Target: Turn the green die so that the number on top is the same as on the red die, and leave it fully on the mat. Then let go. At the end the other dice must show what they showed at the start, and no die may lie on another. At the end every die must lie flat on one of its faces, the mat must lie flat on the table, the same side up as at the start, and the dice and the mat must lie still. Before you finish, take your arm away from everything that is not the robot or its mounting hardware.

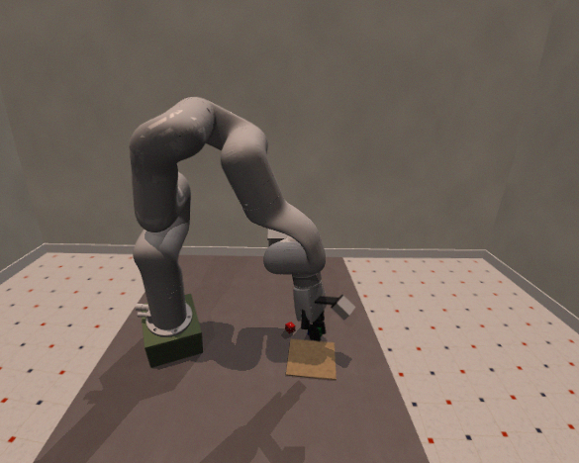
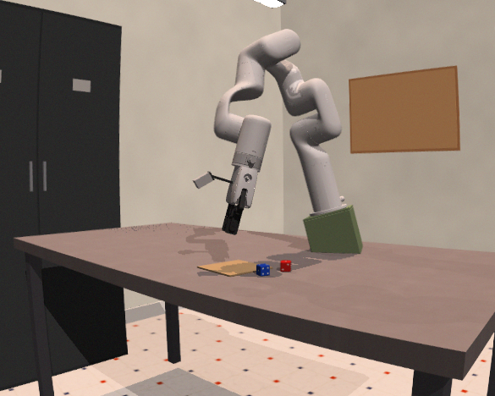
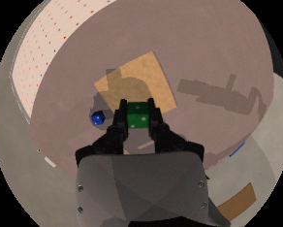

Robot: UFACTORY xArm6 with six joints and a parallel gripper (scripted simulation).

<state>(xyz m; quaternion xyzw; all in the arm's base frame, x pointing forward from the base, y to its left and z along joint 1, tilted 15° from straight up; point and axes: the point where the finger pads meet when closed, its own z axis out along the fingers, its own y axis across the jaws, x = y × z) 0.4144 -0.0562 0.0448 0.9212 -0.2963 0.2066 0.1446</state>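
My hand is 10 mm above the green die. Round my hand: red die: 60 mm behind, 130 mm to the left, 100 mm below; then tan mat: 10 mm behind, 10 mm to the left, 110 mm below; then blue die: 10 mm ahead, 110 mm to the left, 100 mm below.
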